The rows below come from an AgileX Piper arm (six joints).
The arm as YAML. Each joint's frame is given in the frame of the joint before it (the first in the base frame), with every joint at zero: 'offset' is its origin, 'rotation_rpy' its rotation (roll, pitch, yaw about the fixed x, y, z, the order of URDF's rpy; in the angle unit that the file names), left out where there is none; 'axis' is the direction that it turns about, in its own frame. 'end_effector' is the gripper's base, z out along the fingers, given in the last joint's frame.
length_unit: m
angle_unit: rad
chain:
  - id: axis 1
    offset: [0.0, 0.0, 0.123]
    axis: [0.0, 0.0, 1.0]
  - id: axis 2
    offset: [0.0, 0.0, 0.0]
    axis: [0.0, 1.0, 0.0]
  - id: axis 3
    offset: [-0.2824, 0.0, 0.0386]
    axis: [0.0, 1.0, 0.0]
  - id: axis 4
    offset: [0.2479, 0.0, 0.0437]
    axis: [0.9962, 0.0, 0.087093]
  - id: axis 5
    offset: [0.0, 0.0, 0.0]
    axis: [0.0, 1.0, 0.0]
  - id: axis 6
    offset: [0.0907, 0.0, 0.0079]
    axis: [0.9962, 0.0, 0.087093]
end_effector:
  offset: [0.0, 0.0, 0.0]
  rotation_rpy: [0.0, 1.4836, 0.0]
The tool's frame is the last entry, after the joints.
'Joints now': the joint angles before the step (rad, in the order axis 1, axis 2, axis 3, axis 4, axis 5, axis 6). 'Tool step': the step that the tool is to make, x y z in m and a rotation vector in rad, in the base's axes. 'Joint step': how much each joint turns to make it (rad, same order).
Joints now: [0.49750 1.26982 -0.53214 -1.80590 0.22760 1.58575]
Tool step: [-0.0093 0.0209 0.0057 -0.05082 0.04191 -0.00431]
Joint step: [0.14165 0.00407 -0.04764 0.43281 0.13021 -0.37821]
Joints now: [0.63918 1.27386 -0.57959 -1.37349 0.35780 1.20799]
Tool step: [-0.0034 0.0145 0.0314 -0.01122 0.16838 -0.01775]
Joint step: [0.04953 -0.01636 -0.17434 0.69664 0.19058 -0.63764]
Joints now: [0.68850 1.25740 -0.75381 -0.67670 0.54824 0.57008]
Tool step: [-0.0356 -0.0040 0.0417 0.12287 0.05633 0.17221]
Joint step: [0.00472 -0.17464 -0.05093 0.46819 0.08842 -0.47066]
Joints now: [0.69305 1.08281 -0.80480 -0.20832 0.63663 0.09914]
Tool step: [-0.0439 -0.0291 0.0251 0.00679 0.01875 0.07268]
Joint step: [0.00023 -0.20483 0.00005 0.12594 0.20232 -0.15467]
